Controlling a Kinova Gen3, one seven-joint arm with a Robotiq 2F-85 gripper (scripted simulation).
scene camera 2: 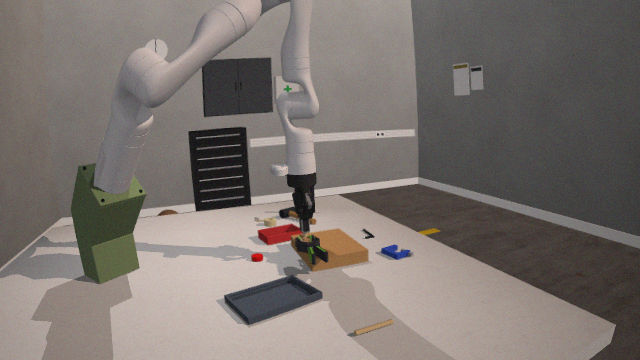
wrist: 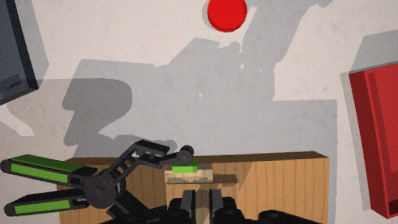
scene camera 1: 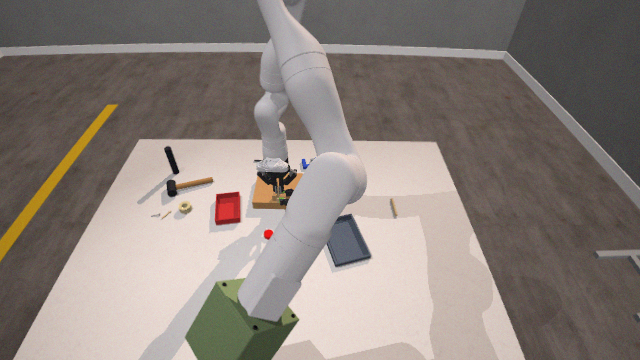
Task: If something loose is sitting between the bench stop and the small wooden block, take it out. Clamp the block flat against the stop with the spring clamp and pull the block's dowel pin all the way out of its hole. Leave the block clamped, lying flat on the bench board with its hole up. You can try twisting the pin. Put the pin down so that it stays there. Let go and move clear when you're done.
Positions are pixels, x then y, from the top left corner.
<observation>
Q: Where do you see a red tray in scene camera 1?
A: At 226, 210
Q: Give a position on a grey tray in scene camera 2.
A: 272, 296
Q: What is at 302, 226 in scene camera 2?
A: My gripper.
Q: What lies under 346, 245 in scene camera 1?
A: A grey tray.
</observation>
